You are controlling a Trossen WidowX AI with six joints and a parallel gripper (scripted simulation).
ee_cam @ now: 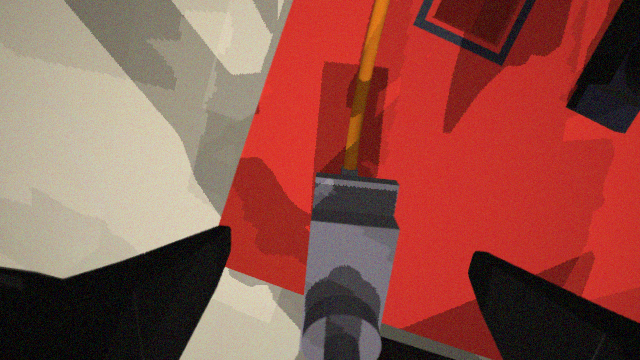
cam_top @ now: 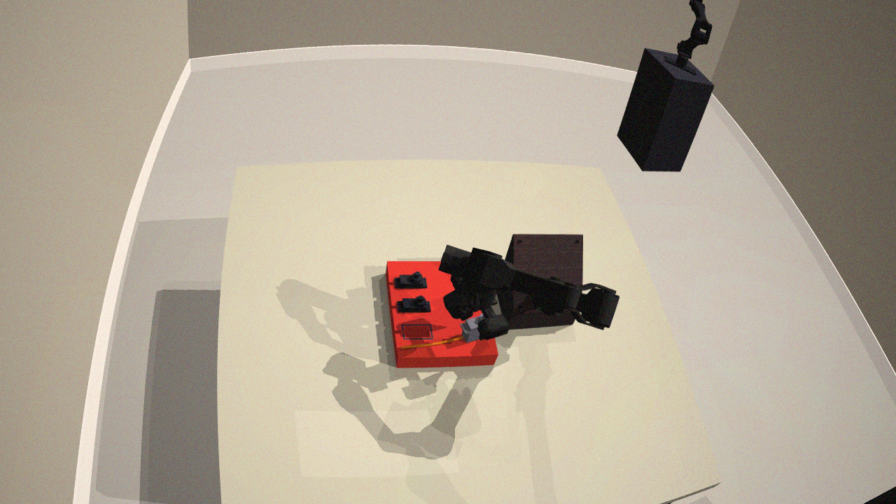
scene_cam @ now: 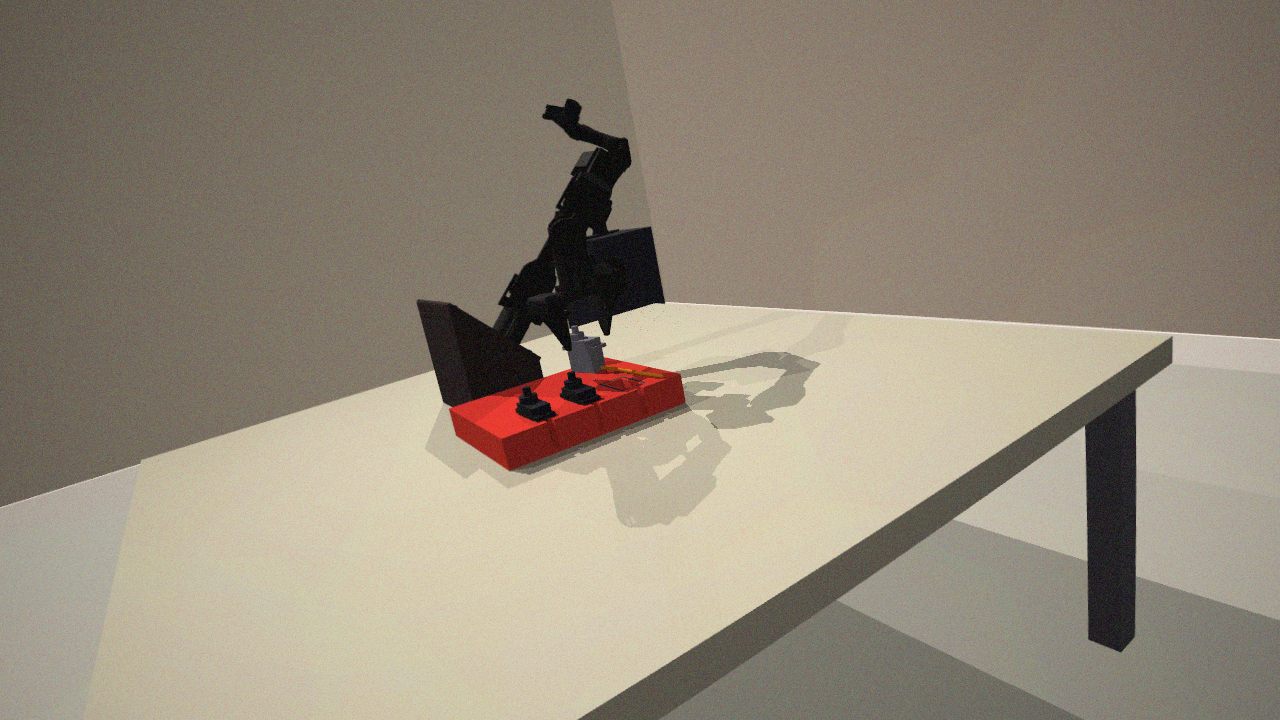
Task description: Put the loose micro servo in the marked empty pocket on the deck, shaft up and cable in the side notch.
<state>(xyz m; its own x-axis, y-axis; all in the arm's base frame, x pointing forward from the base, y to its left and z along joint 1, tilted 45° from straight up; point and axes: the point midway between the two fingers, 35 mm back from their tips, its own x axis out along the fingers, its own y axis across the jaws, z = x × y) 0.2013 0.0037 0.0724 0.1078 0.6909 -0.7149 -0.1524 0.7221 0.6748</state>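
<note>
Right now the red deck is 90 mm to the right of my gripper tip and 70 mm below it.
</note>
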